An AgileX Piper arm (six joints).
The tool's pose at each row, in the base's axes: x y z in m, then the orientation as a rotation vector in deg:
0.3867 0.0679 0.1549 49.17 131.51 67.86
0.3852 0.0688 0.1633 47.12 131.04 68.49
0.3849 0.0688 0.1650 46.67 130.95 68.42
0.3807 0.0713 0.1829 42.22 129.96 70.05
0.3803 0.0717 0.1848 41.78 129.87 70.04
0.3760 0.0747 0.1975 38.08 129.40 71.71
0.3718 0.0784 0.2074 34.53 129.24 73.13
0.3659 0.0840 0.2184 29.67 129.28 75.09
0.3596 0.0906 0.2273 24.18 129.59 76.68
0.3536 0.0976 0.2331 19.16 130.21 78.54
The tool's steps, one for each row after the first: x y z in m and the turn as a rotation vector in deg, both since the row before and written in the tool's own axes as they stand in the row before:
0.0010 0.0069 -0.0050 -1.03 0.16 -1.30
0.0001 0.0013 -0.0011 -0.12 -0.06 -0.35
0.0029 0.0149 -0.0107 -2.34 0.60 -2.72
0.0003 0.0017 -0.0010 -0.14 -0.02 -0.32
0.0033 0.0112 -0.0071 -1.91 1.03 -2.08
0.0039 0.0095 -0.0049 -1.58 1.19 -1.98
0.0059 0.0114 -0.0048 -2.02 1.95 -2.60
0.0068 0.0104 -0.0028 -1.79 2.25 -3.03
0.0070 0.0083 -0.0005 -1.66 2.63 -2.45

